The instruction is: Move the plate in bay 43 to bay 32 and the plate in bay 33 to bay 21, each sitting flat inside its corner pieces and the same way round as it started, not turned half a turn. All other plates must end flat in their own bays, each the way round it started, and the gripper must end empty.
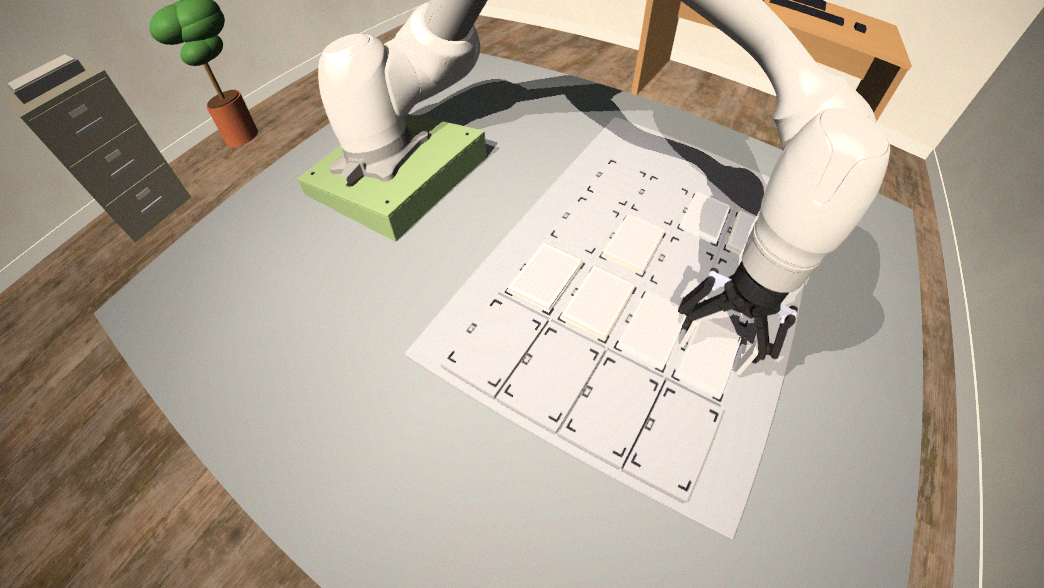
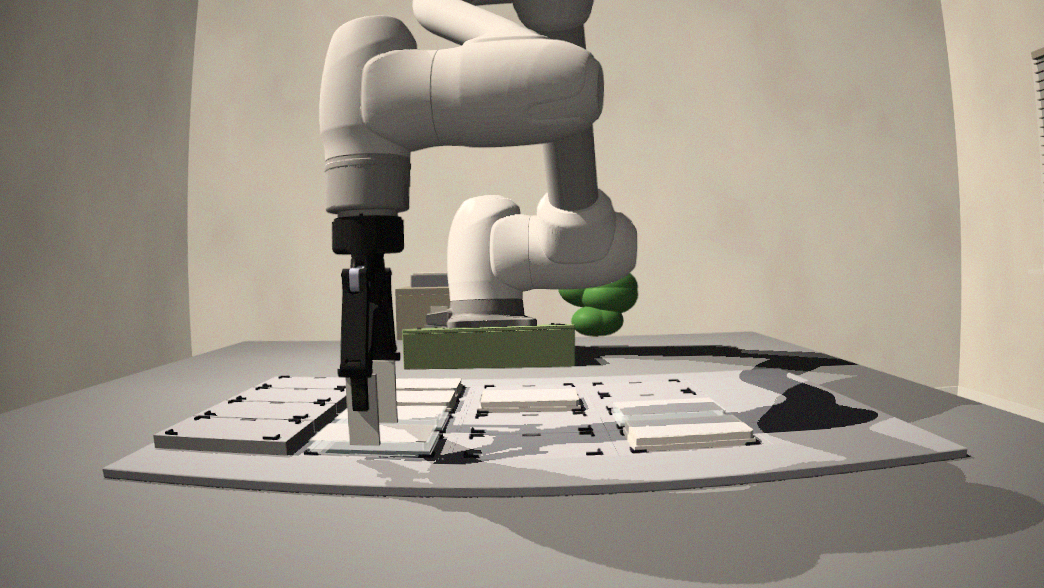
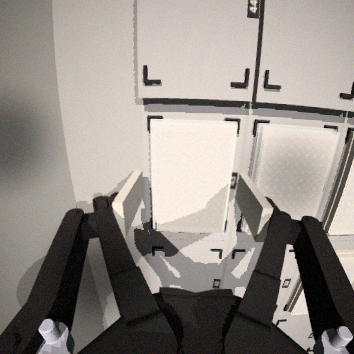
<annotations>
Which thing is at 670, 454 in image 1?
A bay 44.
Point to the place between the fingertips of my gripper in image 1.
At 712, 353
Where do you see a bay 21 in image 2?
600, 404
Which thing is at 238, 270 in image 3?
A bay 32.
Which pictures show my gripper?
Image 1, image 2 and image 3: all of them.
</annotations>
